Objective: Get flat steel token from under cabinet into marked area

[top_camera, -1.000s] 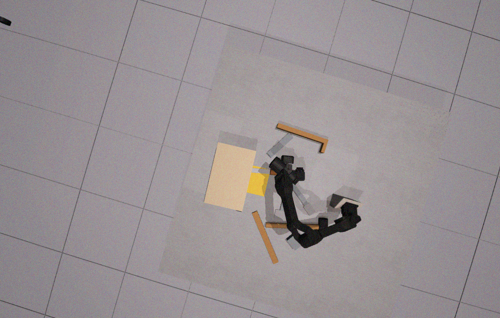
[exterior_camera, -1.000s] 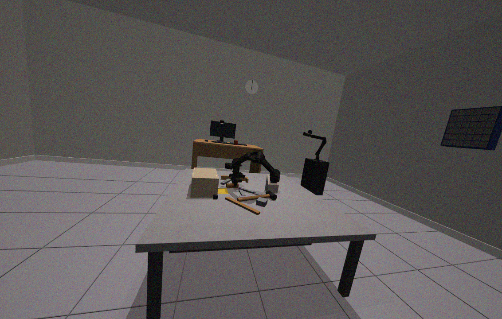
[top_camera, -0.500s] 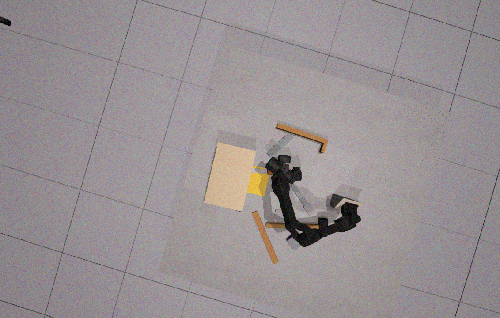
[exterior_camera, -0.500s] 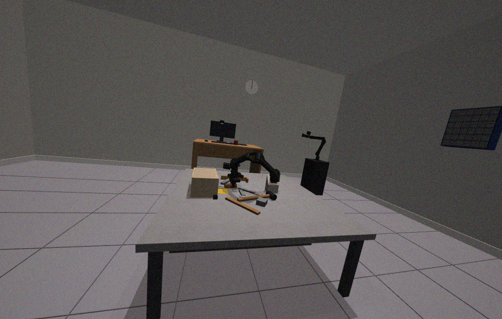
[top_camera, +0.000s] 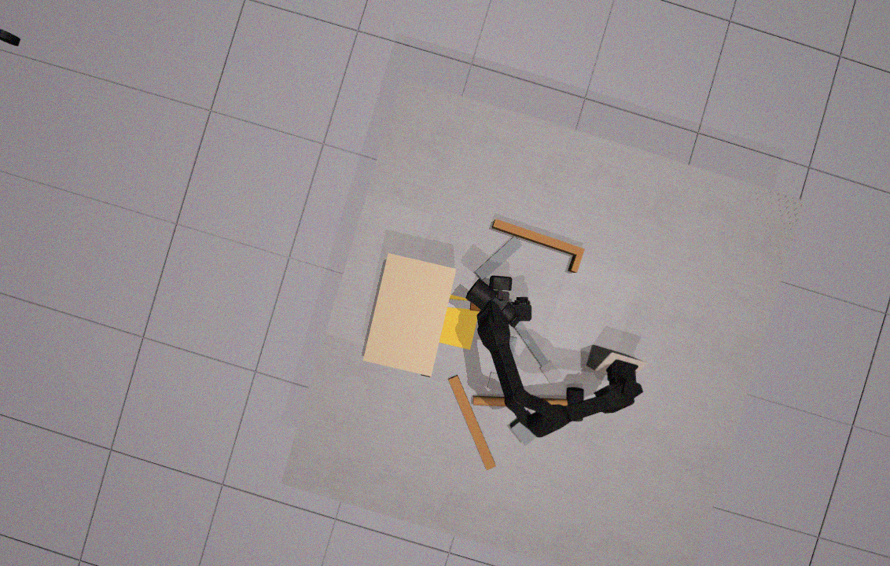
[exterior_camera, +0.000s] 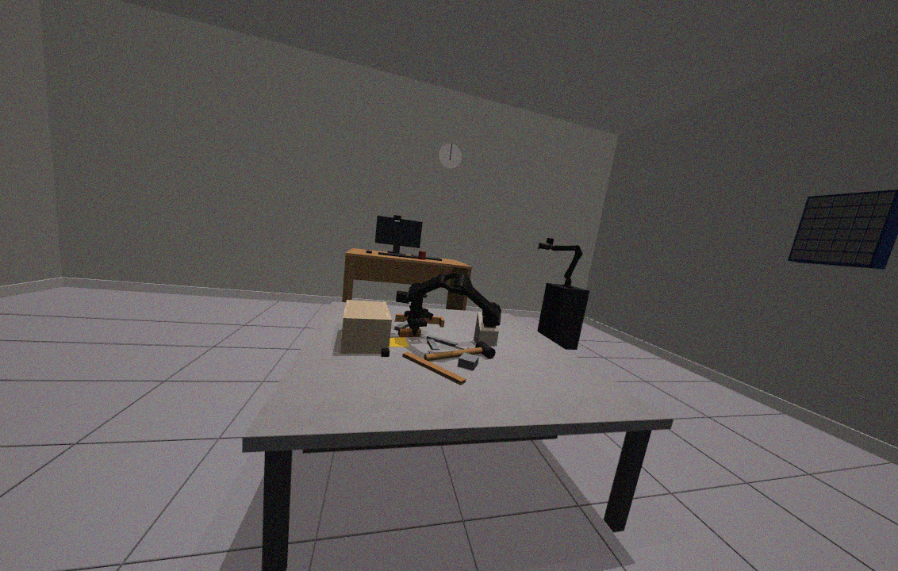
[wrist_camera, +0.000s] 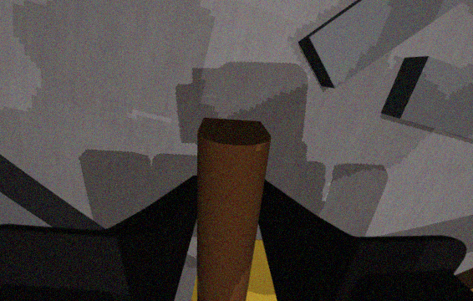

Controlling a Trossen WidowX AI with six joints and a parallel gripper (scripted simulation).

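Now: the grey bar 3 cm ahead of my gripper tip and 14 cm to the right of it. The rest, counted from my gripper tip: grey l-shaped bracket (8 cm behind, 17 cm to the left); then wooden stick (3 cm behind, 36 cm to the left); then grey steel token (27 cm ahead, 10 cm to the left).
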